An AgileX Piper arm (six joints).
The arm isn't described. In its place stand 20 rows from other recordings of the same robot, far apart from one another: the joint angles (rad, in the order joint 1, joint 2, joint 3, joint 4, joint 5, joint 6), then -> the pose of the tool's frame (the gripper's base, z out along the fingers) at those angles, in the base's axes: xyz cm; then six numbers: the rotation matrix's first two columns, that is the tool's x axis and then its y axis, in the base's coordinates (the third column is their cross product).
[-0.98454, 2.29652, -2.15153, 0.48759, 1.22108, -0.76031] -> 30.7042 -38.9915 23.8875 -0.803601 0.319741 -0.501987 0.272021 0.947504 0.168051
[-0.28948, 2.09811, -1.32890, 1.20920, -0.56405, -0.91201] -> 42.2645 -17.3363 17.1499 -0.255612 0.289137 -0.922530 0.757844 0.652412 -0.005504
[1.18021, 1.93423, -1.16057, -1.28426, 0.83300, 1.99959] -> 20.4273 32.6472 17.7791 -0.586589 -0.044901 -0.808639 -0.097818 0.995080 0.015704
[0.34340, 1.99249, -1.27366, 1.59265, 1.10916, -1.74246] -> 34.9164 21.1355 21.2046 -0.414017 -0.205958 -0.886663 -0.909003 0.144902 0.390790
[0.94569, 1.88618, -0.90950, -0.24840, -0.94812, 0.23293] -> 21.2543 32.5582 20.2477 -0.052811 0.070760 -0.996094 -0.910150 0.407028 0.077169
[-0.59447, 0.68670, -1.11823, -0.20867, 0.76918, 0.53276] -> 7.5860 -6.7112 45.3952 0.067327 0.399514 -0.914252 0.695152 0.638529 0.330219
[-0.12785, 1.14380, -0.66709, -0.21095, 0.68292, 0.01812] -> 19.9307 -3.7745 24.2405 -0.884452 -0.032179 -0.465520 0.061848 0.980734 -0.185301
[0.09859, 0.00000, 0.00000, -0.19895, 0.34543, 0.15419] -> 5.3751 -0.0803 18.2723 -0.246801 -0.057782 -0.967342 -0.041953 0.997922 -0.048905
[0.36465, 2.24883, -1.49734, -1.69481, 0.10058, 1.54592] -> 46.1185 16.6339 12.6509 -0.518579 -0.356599 -0.777118 -0.362130 0.914938 -0.178189
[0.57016, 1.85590, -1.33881, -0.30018, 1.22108, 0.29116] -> 30.6502 16.6498 21.1388 -0.924060 -0.382031 0.012895 -0.369666 0.884550 -0.284462
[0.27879, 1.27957, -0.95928, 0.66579, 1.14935, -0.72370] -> 20.3244 11.1528 29.5934 -0.692774 -0.543006 -0.474561 -0.717924 0.581521 0.382648
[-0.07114, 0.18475, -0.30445, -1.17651, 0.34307, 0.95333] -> 5.4516 -3.2218 29.1960 -0.006463 -0.190204 -0.981723 0.383030 0.906398 -0.178131
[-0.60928, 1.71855, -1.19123, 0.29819, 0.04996, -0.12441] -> 32.5807 -22.5736 26.7047 -0.281728 0.407006 -0.868893 0.619496 0.768686 0.159203
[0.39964, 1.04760, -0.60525, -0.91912, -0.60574, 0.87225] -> 18.3101 12.2055 32.3789 0.001351 0.048464 -0.998824 -0.764580 0.643821 0.030205
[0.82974, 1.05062, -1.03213, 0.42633, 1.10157, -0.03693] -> 10.2097 16.1298 35.5492 -0.693561 -0.530947 -0.486898 -0.716982 0.574483 0.394848
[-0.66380, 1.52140, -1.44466, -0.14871, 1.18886, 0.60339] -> 23.6403 -20.0801 34.8419 -0.280878 0.874436 -0.395562 0.935026 0.342258 0.092665
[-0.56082, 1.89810, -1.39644, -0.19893, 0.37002, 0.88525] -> 36.1009 -23.4427 23.3449 -0.085385 0.811952 -0.577445 0.821511 0.385306 0.420309
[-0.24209, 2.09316, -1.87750, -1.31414, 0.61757, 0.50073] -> 47.0999 -16.8804 31.5385 -0.706044 -0.412679 -0.575498 0.318626 0.540636 -0.778582
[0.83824, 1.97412, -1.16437, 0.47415, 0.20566, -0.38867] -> 26.4461 30.6686 14.6945 -0.584628 -0.535579 -0.609397 -0.735964 0.666202 0.120549
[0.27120, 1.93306, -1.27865, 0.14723, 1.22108, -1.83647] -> 32.4548 10.3258 16.9131 0.432455 -0.884140 -0.176861 -0.869251 -0.460927 0.178740
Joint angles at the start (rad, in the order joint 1, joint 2, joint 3, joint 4, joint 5, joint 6):
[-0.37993 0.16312 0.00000 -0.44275 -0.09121 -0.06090]
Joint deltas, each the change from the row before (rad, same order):
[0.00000 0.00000 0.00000 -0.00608 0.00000 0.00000]
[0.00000 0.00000 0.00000 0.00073 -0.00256 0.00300]
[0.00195 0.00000 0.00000 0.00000 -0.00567 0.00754]
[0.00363 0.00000 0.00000 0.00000 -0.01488 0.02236]
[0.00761 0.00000 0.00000 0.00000 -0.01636 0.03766]
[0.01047 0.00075 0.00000 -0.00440 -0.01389 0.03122]
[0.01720 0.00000 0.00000 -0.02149 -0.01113 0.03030]
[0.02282 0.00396 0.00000 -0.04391 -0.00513 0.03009]
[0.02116 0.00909 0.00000 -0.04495 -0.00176 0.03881]
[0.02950 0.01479 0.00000 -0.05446 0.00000 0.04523]
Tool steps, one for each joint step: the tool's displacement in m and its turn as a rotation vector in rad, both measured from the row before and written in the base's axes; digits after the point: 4 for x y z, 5 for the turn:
[0.0000 0.0000 0.0000 -0.00563 0.00225 0.00046]
[0.0000 0.0001 0.0002 0.00273 -0.00344 0.00107]
[0.0001 0.0003 0.0005 0.00540 -0.00731 0.00448]
[0.0002 0.0008 0.0012 0.01668 -0.01989 0.01052]
[0.0003 0.0011 0.0013 0.03092 -0.02569 0.01598]
[0.0004 0.0013 0.0011 0.02195 -0.01887 0.01832]
[0.0005 0.0019 0.0008 0.00589 -0.01057 0.02555]
[0.0009 0.0022 -0.0002 -0.01236 0.00600 0.03053]
[0.0012 0.0019 -0.0008 -0.00256 0.01213 0.02797]
[0.0018 0.0024 -0.0015 -0.00361 0.02067 0.03651]

